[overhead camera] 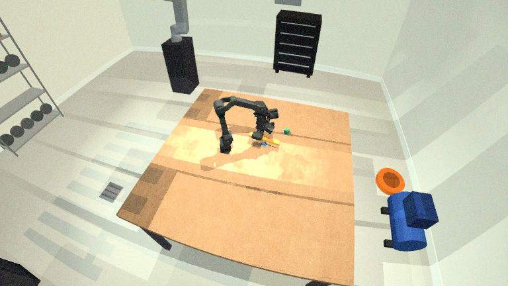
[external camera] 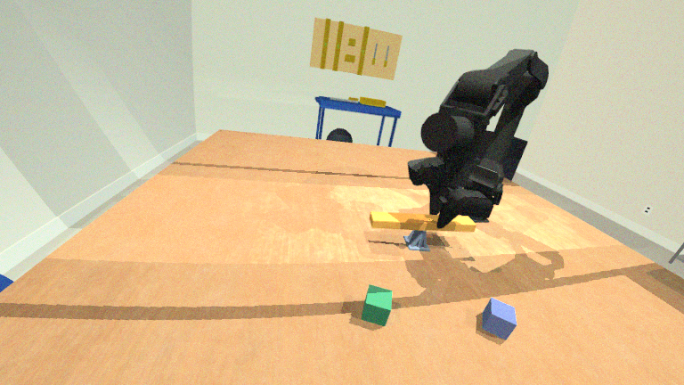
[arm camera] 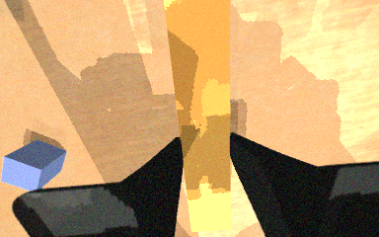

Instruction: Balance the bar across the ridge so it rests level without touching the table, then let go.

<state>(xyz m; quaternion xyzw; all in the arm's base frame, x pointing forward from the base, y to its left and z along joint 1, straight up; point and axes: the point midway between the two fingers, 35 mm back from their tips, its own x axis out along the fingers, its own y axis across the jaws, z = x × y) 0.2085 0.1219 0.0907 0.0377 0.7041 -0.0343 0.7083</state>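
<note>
Right now the yellow bar is 3 cm ahead of my gripper tip. Round my gripper tip: green cube: 16 cm ahead, 15 cm to the left, 4 cm below; then lilac cube: 2 cm behind, 18 cm to the left, 4 cm below.
</note>
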